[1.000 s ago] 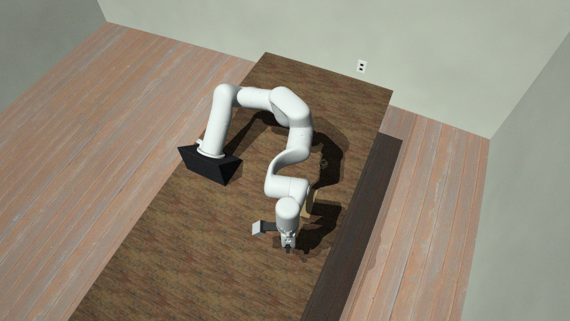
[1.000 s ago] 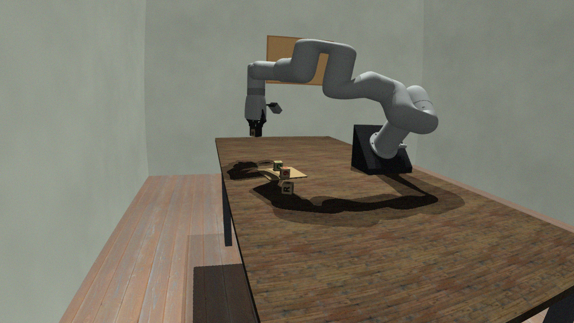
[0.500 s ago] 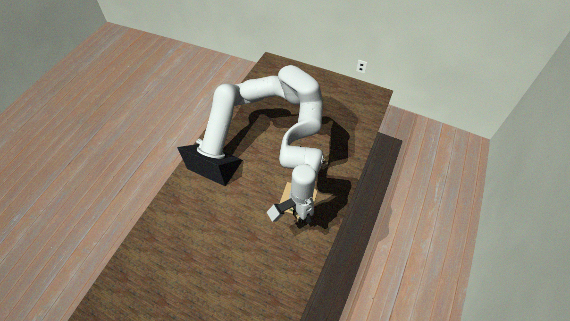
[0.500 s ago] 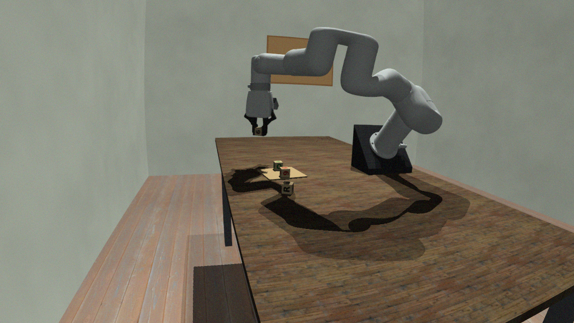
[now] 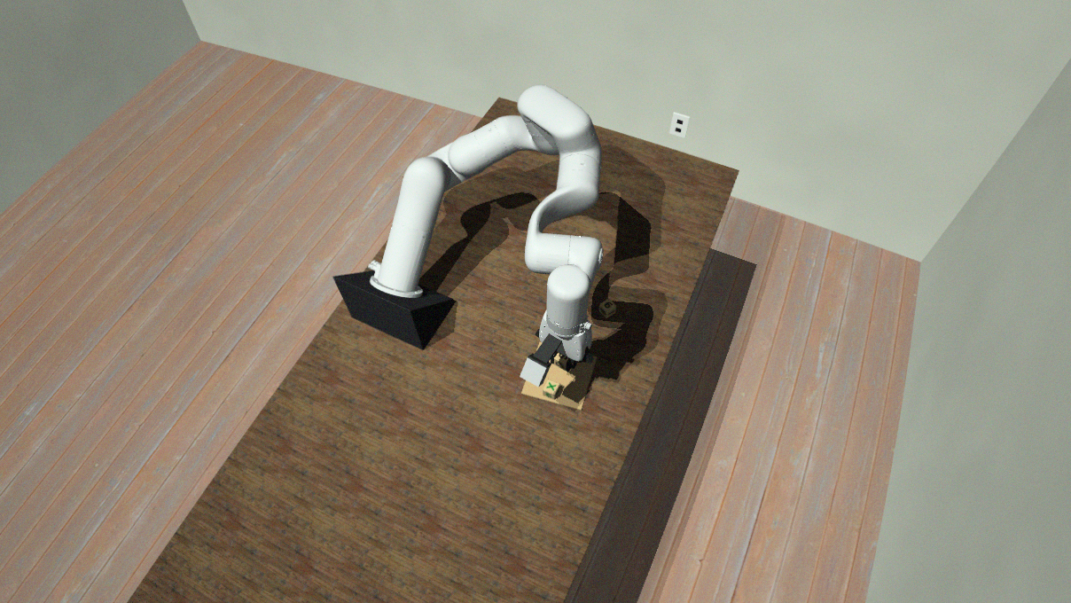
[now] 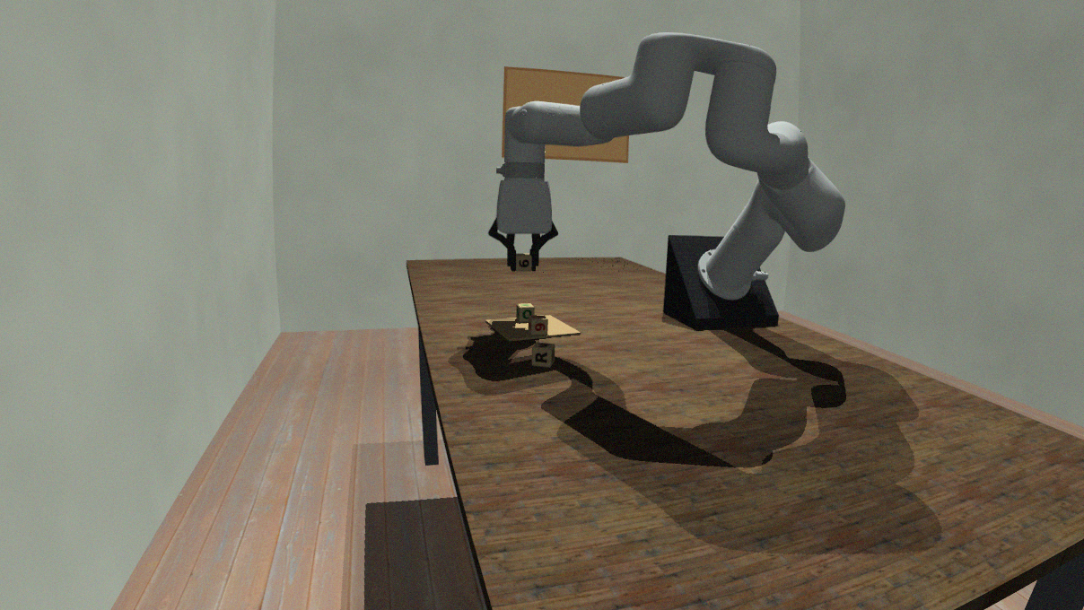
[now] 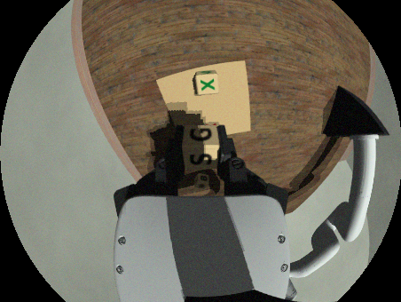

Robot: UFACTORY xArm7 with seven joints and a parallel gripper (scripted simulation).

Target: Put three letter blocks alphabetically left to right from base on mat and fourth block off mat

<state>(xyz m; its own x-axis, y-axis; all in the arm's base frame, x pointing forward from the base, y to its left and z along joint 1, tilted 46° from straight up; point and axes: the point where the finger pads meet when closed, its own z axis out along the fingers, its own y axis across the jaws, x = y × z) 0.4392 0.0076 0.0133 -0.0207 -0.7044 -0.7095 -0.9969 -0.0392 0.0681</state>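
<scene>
Now: hand 13 cm above the tan mat, 2 cm to the right of it and 2 cm past it. Round my hand: S block: 1 cm below; red-marked block: 11 cm below, 7 cm to the left, 2 cm behind.
</scene>
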